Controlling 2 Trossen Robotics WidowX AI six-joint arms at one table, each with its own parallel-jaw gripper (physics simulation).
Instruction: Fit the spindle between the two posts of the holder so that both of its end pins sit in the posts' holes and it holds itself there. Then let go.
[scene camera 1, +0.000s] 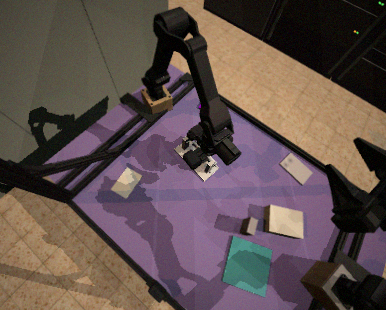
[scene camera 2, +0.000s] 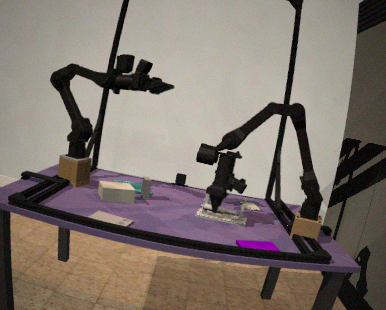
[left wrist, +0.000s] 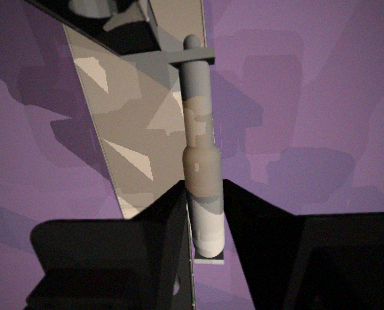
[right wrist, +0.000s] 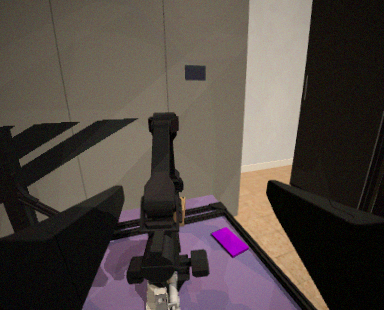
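Pixels of known places: left gripper, fingertip midpoint: (scene camera 1: 206, 157) (scene camera 2: 214, 211) (left wrist: 203, 185) (right wrist: 173, 290); right gripper, fingertip midpoint: (scene camera 1: 342, 151) (scene camera 2: 169, 85) (right wrist: 196, 189); left arm's base, origin of the base link: (scene camera 1: 156, 93) (scene camera 2: 309, 217); right arm's base, origin of the base link: (scene camera 1: 345, 291) (scene camera 2: 75, 156).
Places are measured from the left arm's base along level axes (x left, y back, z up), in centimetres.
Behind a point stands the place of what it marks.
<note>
The pale spindle (left wrist: 202, 170) {y -31.1, x 3.8, z -2.9 cm} (right wrist: 173, 292) {y -35.2, x 4.8, z -2.9 cm} is held lengthwise between the fingers of my left gripper (scene camera 2: 215, 209) {y -33.2, x 4.3, z -5.1 cm} (left wrist: 203, 185) {y -33.2, x 4.3, z -5.1 cm}, which is shut on its thicker part. The white holder (scene camera 1: 205, 175) {y -39.0, x 0.4, z -7.0 cm} (scene camera 2: 227, 219) {y -28.5, x 3.0, z -7.0 cm} (left wrist: 115, 110) {y -28.8, x -1.8, z -7.0 cm} (right wrist: 157, 298) stands on the table under that gripper. In the left wrist view the spindle lies along the right edge of the holder's base, with its square flange to the right of the dark post at the top left. The far post is largely hidden, and no pin shows in a hole. My right gripper (scene camera 1: 342, 154) {y -55.5, x 10.9, z 35.2 cm} (scene camera 2: 172, 87) {y -55.5, x 10.9, z 35.2 cm} (right wrist: 196, 189) {y -55.5, x 10.9, z 35.2 cm} is open and empty, high up.
A cream block (scene camera 1: 284, 221) {y -67.6, x 13.9, z -2.8 cm} (scene camera 2: 116, 191) {y -65.5, x 18.4, z -3.8 cm}, a small upright block (scene camera 1: 249, 226) {y -61.9, x 1.3, z -0.2 cm} (scene camera 2: 146, 187) {y -61.0, x 4.5, z -3.2 cm} and a teal square (scene camera 1: 247, 270) {y -73.3, x -5.5, z -6.9 cm} lie away from the holder. A pale plate (scene camera 1: 296, 168) {y -55.8, x 35.6, z -7.2 cm} (scene camera 2: 110, 218) {y -56.1, x 35.3, z -7.2 cm}, a cream piece (scene camera 1: 126, 182) {y -26.3, x -26.6, z -7.5 cm} and a magenta plate (scene camera 2: 257, 245) {y -13.6, x 21.9, z -6.8 cm} (right wrist: 230, 242) {y -14.6, x 21.9, z -6.8 cm} also lie on the table.
</note>
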